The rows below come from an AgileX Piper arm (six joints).
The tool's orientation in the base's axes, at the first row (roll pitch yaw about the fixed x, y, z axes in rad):
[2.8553 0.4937 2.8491]
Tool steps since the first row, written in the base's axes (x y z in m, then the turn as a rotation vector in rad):
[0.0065 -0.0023 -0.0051 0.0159 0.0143 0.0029]
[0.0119 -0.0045 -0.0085 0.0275 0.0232 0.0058]
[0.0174 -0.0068 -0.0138 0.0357 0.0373 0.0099]
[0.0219 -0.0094 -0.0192 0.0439 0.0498 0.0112]
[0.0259 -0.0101 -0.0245 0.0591 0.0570 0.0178]
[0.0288 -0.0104 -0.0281 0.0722 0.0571 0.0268]
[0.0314 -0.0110 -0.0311 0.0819 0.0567 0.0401]
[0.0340 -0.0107 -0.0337 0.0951 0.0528 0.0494]
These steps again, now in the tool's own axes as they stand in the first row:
[-0.0036 -0.0025 0.0073 -0.0112 0.0168 0.0078]
[-0.0071 -0.0047 0.0127 -0.0200 0.0277 0.0125]
[-0.0099 -0.0074 0.0197 -0.0253 0.0435 0.0153]
[-0.0118 -0.0105 0.0262 -0.0297 0.0570 0.0202]
[-0.0128 -0.0119 0.0327 -0.0438 0.0678 0.0234]
[-0.0136 -0.0127 0.0372 -0.0591 0.0720 0.0226]
[-0.0145 -0.0136 0.0410 -0.0737 0.0764 0.0163]
[-0.0154 -0.0136 0.0445 -0.0902 0.0769 0.0148]

